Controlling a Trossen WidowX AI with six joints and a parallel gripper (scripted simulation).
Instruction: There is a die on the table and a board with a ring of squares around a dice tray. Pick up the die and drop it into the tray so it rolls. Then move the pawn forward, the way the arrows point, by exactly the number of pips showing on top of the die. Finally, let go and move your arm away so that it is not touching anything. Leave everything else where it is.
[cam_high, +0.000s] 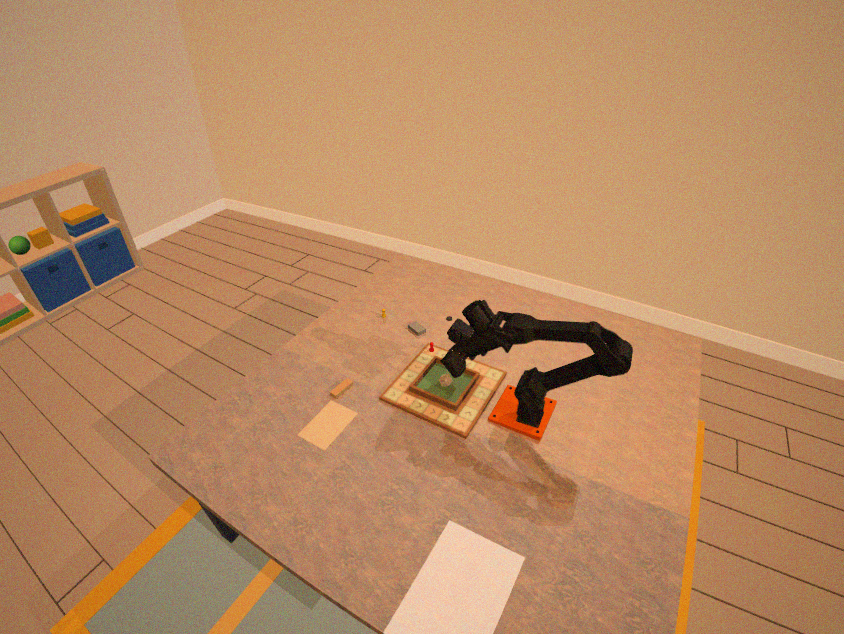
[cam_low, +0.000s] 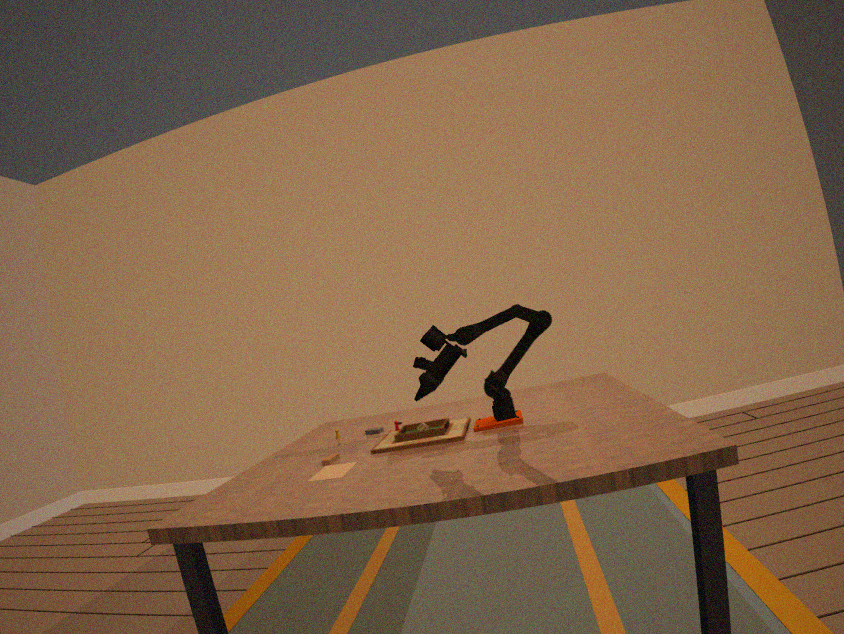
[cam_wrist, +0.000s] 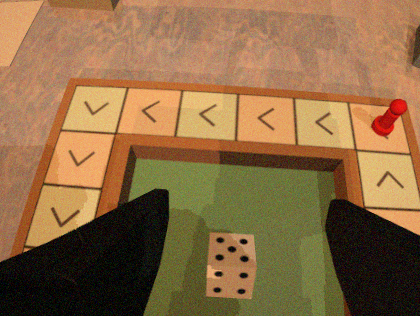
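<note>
My gripper tip is 1 cm past the white die and 6 cm above it. The rest, counted from my gripper tip: grey block 21 cm ahead, 21 cm to the right, 12 cm below; then green tray 12 cm below; then red pawn 10 cm ahead, 12 cm to the right, 10 cm below.
</note>
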